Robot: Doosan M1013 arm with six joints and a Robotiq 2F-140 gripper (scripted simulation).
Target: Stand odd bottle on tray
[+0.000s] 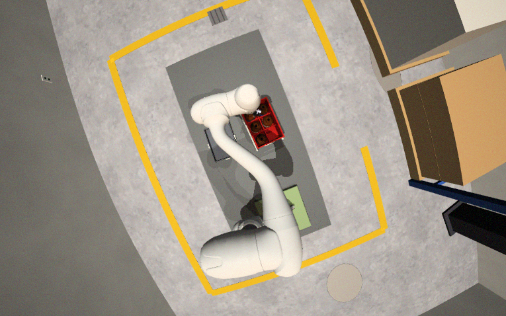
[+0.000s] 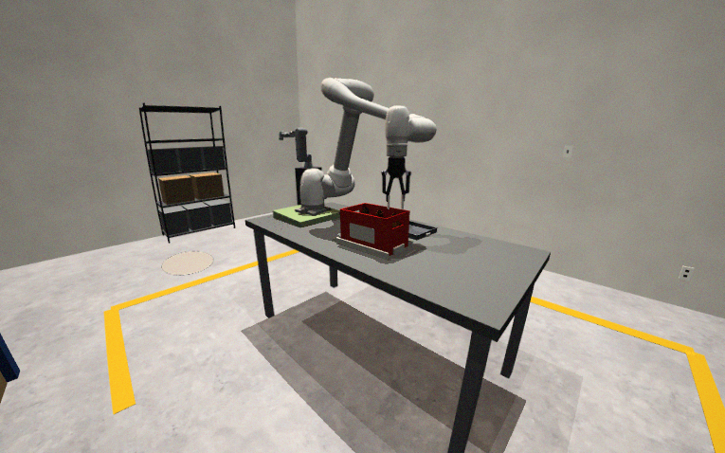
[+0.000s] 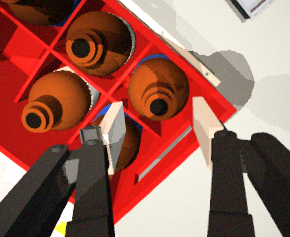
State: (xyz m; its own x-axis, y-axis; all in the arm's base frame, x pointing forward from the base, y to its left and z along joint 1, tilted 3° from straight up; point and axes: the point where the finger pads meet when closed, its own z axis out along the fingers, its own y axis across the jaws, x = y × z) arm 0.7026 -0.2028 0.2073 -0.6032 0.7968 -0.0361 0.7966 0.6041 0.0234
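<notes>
Right now the red crate is 13 cm below my hand, 9 cm behind it and 3 cm to the right of it. The rest, counted from my hand: dark grey tray: 27 cm to the left, 20 cm below, 4 cm behind.
</notes>
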